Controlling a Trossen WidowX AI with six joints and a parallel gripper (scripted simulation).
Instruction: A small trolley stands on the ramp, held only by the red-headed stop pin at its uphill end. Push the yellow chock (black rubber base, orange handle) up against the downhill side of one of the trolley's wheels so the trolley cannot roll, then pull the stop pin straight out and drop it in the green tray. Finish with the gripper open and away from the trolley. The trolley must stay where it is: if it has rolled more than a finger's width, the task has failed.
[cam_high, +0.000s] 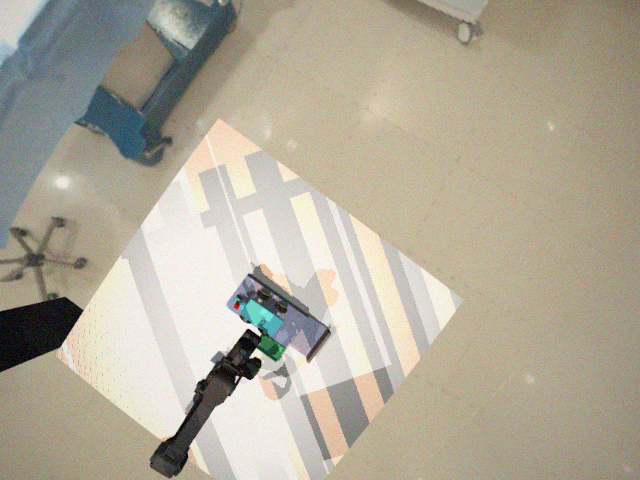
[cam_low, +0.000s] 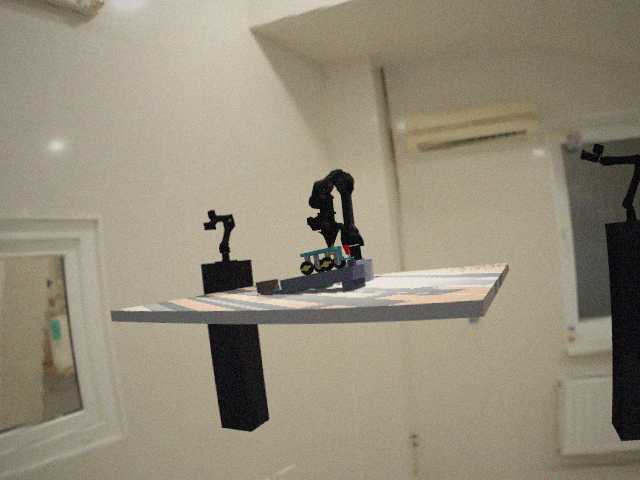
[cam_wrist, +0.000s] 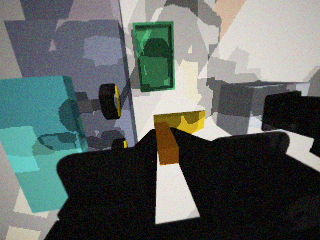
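The red-headed stop pin is 11 cm to the left of my gripper tip, 11 cm ahead of it and 3 cm below it. From my gripper tip the other things lie so: yellow chock (2 cm behind, 1 cm below); then grey ramp (12 cm below, 12 cm ahead, 1 cm to the left); then trolley (12 cm ahead, 5 cm below, 1 cm to the left).
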